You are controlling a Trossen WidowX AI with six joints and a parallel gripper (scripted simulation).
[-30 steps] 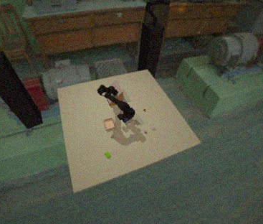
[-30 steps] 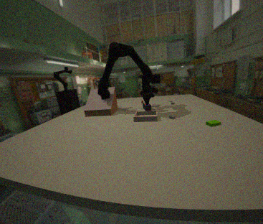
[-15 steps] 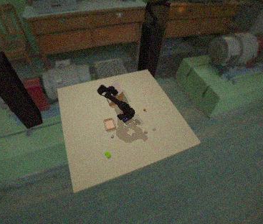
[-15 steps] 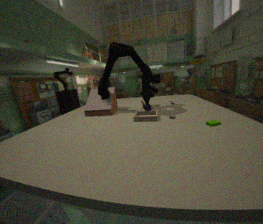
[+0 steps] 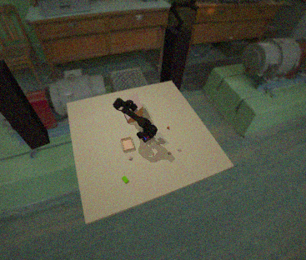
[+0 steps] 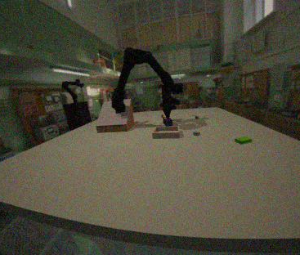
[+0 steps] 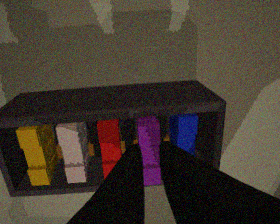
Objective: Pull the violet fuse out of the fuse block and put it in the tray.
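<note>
My gripper tip is 2 cm to the right of the red fuse and 2 cm above it. Round my gripper tip: violet fuse (1 cm below); white fuse (3 cm to the left, 2 cm below, 1 cm behind); blue fuse (2 cm to the right, 2 cm below).
</note>
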